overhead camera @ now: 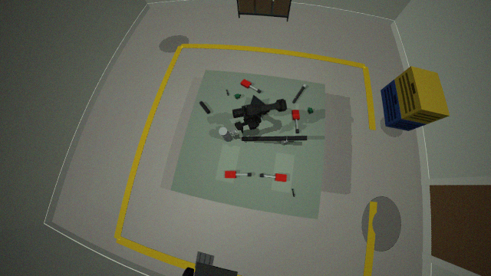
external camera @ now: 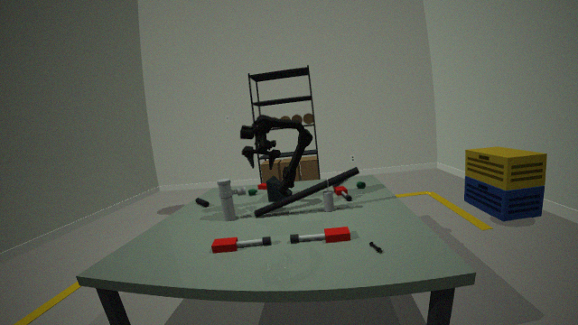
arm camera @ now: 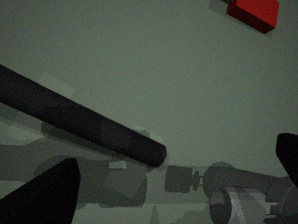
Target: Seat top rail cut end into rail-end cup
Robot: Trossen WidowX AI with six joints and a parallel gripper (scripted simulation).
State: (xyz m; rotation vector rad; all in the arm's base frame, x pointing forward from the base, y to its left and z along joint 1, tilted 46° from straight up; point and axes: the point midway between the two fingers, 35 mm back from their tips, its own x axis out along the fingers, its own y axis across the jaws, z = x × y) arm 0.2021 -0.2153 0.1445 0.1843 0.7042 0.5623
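Now: gripper tip 130 mm to the left of the rail-end cup, 100 mm above it and 10 mm past it. The rest, counted from my gripper tip: loop cap 300 mm to the left, 140 mm below; black cylinder 470 mm to the right, 290 mm behind, 220 mm below.
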